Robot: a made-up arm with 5 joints.
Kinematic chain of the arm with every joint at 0, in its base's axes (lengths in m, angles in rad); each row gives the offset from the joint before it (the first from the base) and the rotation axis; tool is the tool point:
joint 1: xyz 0 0 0.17 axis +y
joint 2: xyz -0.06 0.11 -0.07 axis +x
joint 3: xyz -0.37 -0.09 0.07 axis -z
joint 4: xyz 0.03 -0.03 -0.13 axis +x
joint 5: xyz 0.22 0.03 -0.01 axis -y
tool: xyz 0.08 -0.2 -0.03
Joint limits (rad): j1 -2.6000..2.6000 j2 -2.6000..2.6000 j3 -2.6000..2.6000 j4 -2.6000..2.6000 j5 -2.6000..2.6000
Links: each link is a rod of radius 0.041 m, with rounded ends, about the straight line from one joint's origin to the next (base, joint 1, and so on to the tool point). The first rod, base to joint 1, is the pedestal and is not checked.
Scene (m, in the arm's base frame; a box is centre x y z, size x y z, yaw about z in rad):
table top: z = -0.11
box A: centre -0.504 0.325 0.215 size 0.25 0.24 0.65 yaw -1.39
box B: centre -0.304 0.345 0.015 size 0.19 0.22 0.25 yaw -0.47
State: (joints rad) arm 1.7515 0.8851 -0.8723 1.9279 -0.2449
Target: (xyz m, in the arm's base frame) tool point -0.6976 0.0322 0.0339
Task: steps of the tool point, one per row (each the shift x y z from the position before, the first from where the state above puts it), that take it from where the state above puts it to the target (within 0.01 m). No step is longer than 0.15 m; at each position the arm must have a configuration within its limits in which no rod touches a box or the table.
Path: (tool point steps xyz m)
1: -0.0653 -0.0319 -0.0716
2: -0.0727 -0.0481 -0.0567
3: -0.0759 -0.0614 -0.0376
4: -0.0748 -0.0707 -0.0158
5: -0.0700 -0.0744 0.0071
6: -0.0619 -0.0722 0.0295
7: -0.0516 -0.0640 0.0495
8: -0.0400 -0.0501 0.0655
9: -0.0840 0.0379 -0.0776
10: -0.0639 0.0317 -0.0942
11: -0.0409 0.0238 -0.1072
12: -0.0152 0.0151 -0.1169

